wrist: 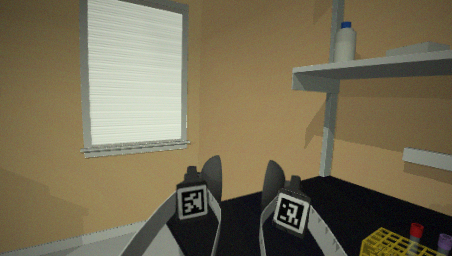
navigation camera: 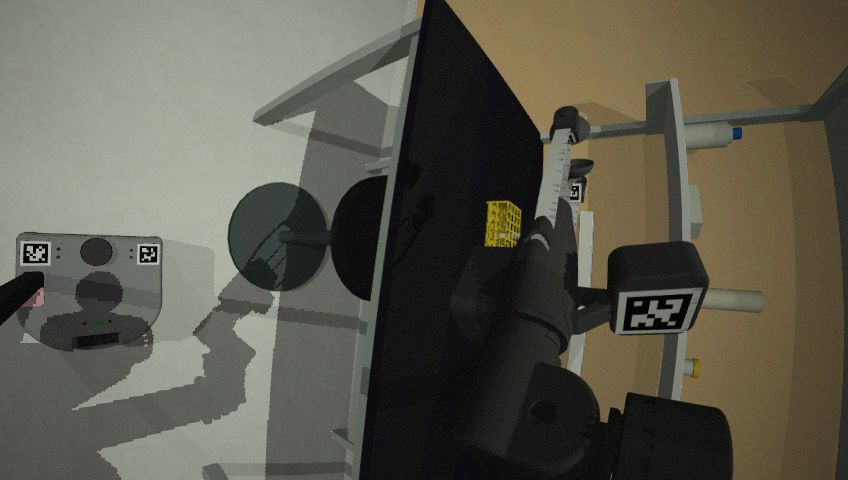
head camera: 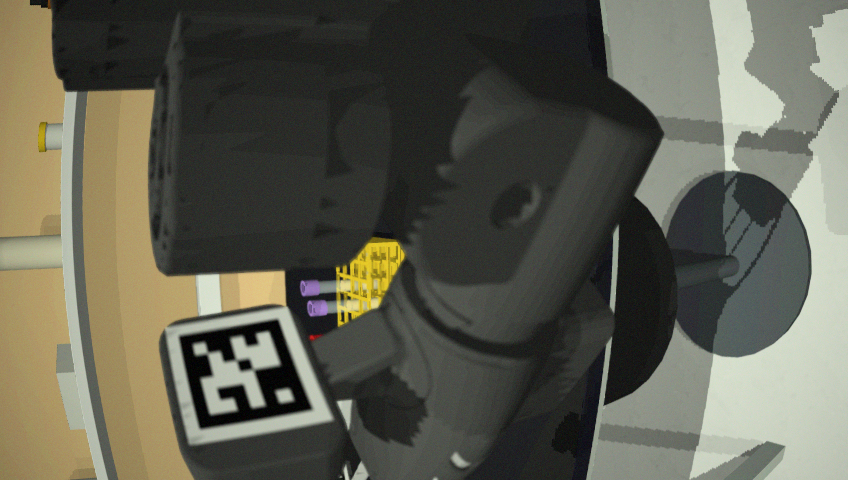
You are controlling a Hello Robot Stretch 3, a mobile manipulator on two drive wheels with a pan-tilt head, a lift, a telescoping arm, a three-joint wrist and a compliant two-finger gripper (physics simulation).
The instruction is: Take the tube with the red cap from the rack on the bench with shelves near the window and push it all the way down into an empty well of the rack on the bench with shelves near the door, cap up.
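Frame: origin at the robot's base, x right, y ahead, z up, level; centimetres.
Where they show: gripper, fingertip midpoint: [wrist: 242,175] [navigation camera: 573,139]; robot's base, origin of the base link: [navigation camera: 97,250].
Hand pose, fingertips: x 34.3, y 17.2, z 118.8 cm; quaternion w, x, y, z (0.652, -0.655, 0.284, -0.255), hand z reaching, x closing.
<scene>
Things, the pixels of their centre, and the offset from my fingertips. "spot": a spot on its surface instead. Level surfaces: height alone.
- yellow rack, body centre: [head camera: 372,318] [navigation camera: 501,245] dx +38.4, dy -11.1, dz -24.5 cm
- black bench top, its level: dz -27.3 cm
- purple cap, surface spot: [wrist: 445,242] spot: dx +36.1, dy -13.1, dz -16.1 cm
- wall shelf, its level: dz +16.4 cm
- blue-capped bottle, surface spot: [navigation camera: 708,135] [wrist: 343,45] spot: dx +70.4, dy +21.8, dz +27.0 cm
- grey box, surface spot: [navigation camera: 695,211] [wrist: 414,49] spot: dx +59.9, dy -1.0, dz +20.9 cm
- pale rail, surface spot: [navigation camera: 586,237] [wrist: 435,159] spot: dx +77.4, dy -7.4, dz -9.8 cm
- window, surface spot: [wrist: 135,75] spot: dx +46.4, dy +179.6, dz +23.9 cm
- round stool, surface spot: [head camera: 737,321] spot: dx +29.3, dy +3.2, dz -115.8 cm
The yellow rack [head camera: 389,244] [navigation camera: 496,223] [wrist: 378,240] stands on the black bench top [navigation camera: 458,113] [wrist: 345,205]. The red-capped tube shows its cap [head camera: 314,337] [wrist: 416,230] above the rack in the wrist view; in the head view the wrist hides most of it. Two purple-capped tubes [head camera: 309,288] [head camera: 317,308] stand beside it, and one purple cap [wrist: 445,242] shows at the right edge of the wrist view. My gripper [navigation camera: 574,144] [wrist: 242,175] is open, with nothing between its fingers. In the wrist view the rack is low and to the right of the fingers. The rack near the door does not show.
A wall shelf [navigation camera: 675,208] [wrist: 370,68] carries a blue-capped bottle [navigation camera: 708,135] [wrist: 345,44] and a grey box [navigation camera: 695,211] [wrist: 425,48]. A pale rail [navigation camera: 586,237] [wrist: 428,159] runs below it. A window [wrist: 135,75] is beyond the fingers. A round stool [head camera: 737,321] [navigation camera: 261,208] stands at the bench's front.
</scene>
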